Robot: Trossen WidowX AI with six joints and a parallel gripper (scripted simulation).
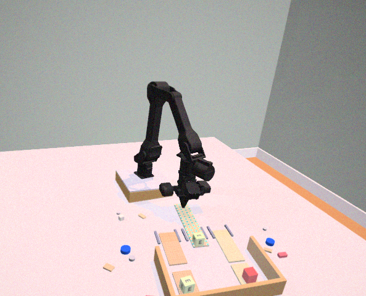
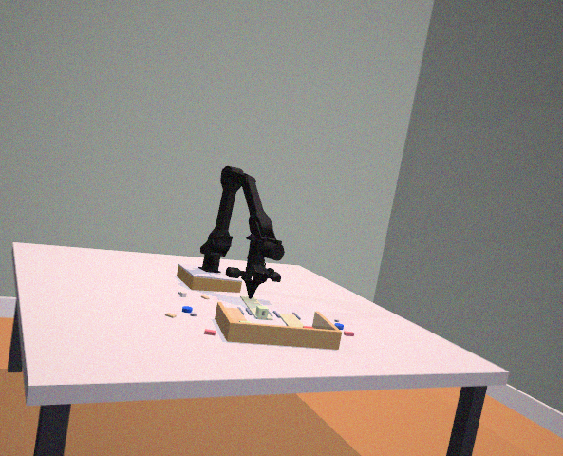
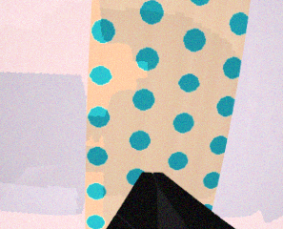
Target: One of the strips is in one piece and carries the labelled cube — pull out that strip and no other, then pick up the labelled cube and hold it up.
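Right now the dotted strip is 90 mm ahead of my gripper tip and 40 mm to the right of it. From my gripper tip the other things lie so: white cube (50 mm behind, 240 mm to the right).
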